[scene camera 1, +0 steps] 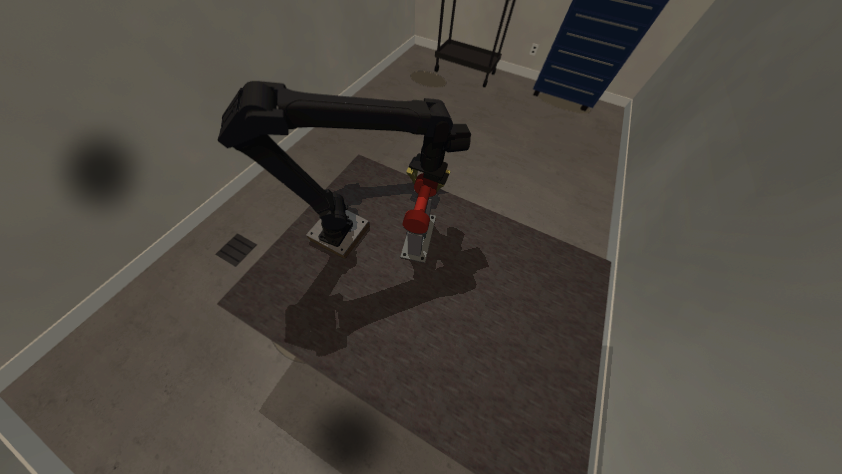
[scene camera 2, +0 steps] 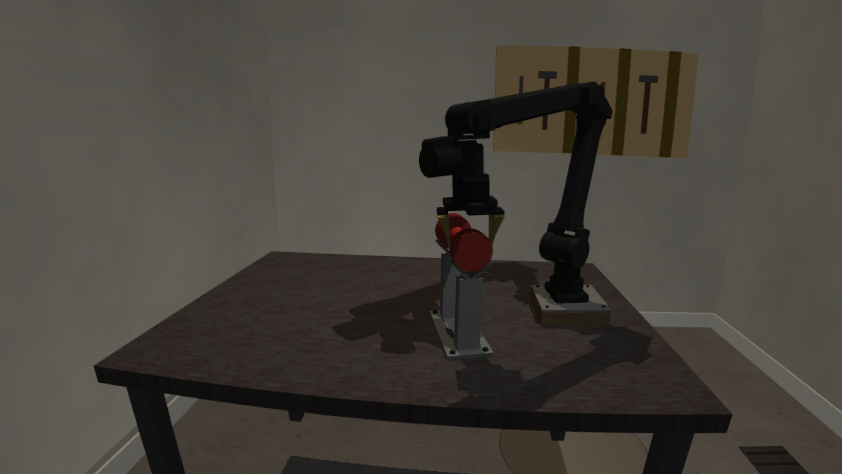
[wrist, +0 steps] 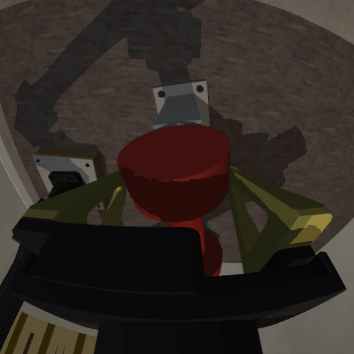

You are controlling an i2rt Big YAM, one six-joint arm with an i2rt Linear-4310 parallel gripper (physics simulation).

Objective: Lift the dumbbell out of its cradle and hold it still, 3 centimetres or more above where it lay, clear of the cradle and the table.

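Note:
A red dumbbell lies level in the grey cradle, which has upright posts on a bolted base plate. In the second scene view the near head rests in the cradle's V-shaped support. My gripper points down over one end of the dumbbell. Its yellow fingers stand on both sides of that head, and in the wrist view both tips meet the head's sides, so it looks shut on the dumbbell. The inner finger faces are partly hidden.
The cradle stands on the dark table. My arm's base plate is beside it. A tool board hangs on the wall. A blue cabinet and a cart stand by a wall.

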